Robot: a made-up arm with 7 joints.
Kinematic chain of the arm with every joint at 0, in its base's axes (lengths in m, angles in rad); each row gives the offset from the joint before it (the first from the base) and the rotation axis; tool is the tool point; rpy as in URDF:
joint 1: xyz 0 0 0.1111 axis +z
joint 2: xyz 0 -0.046 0.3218 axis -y
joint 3: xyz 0 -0.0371 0.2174 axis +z
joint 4: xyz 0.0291 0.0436 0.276 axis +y
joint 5: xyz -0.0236 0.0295 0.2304 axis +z
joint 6: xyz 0 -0.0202 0.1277 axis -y
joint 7: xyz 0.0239 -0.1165 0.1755 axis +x
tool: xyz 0 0 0 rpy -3.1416 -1.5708 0
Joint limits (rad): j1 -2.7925..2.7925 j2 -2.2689..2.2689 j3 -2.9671..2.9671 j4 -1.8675..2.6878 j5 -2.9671..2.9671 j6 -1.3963..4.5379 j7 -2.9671..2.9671
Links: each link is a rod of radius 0.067 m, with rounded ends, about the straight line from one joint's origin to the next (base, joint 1, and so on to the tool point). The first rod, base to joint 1, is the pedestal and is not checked.
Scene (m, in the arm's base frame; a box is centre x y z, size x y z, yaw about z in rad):
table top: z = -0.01
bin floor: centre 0.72 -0.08 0 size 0.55 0.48 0.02 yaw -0.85
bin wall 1: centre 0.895 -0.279 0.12 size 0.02 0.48 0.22 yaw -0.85
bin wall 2: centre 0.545 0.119 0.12 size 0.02 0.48 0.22 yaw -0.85
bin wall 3: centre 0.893 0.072 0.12 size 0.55 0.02 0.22 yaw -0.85
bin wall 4: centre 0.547 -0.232 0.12 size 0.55 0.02 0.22 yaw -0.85
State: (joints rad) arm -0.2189 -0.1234 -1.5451 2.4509 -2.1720 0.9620 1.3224
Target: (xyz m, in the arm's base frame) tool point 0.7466 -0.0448 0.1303
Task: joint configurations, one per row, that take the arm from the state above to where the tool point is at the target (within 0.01 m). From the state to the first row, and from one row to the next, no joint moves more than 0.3 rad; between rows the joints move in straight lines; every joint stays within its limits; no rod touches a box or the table.
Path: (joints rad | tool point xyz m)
1: -0.0639 -0.3931 -1.3759 2.2674 -2.1355 0.9355 1.3224 | 0.3700 -0.4942 0.5254
2: 0.0912 -0.6629 -1.2066 2.0839 -2.0989 0.9090 1.3224 | 0.5598 -0.4034 0.4381
3: 0.2462 -0.9326 -1.0374 1.9004 -2.0624 0.8825 1.3224 | 0.6984 -0.2433 0.3014
4: 0.4012 -1.2024 -0.8682 1.7169 -2.0258 0.8560 1.3224 | 0.7466 -0.0448 0.1303

